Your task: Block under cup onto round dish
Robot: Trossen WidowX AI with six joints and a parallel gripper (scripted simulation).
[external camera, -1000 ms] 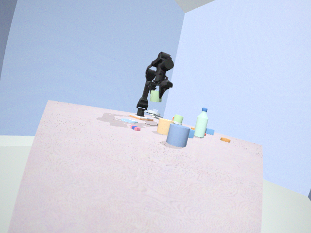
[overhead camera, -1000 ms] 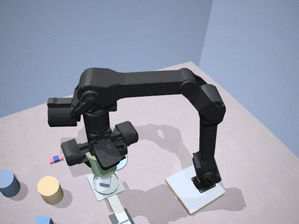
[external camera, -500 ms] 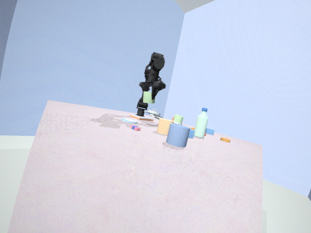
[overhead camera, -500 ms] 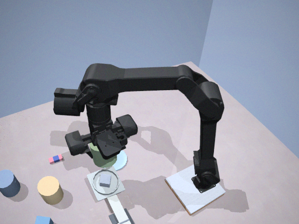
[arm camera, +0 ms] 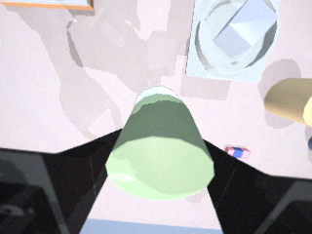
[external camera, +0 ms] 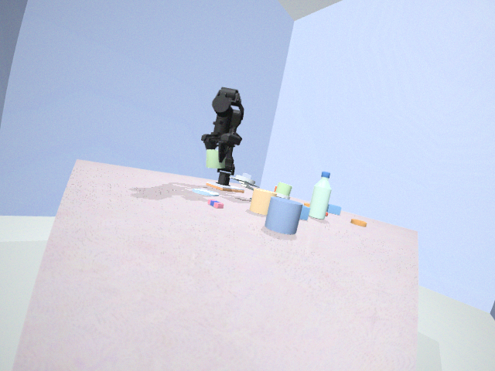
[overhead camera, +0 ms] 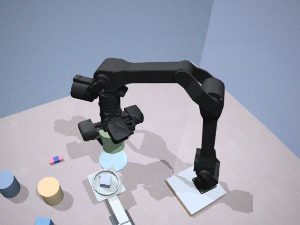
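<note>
The pale lavender block lies 6 cm ahead of my gripper tip, 11 cm to the left of it and 4 cm below it. From my gripper tip the other things lie so: round light-blue dish: 1 cm to the right, 12 cm below; then pink-and-blue piece: 19 cm ahead, 8 cm to the right, 12 cm below; then tan cylinder: 24 cm ahead, 4 cm to the left, 9 cm below.
</note>
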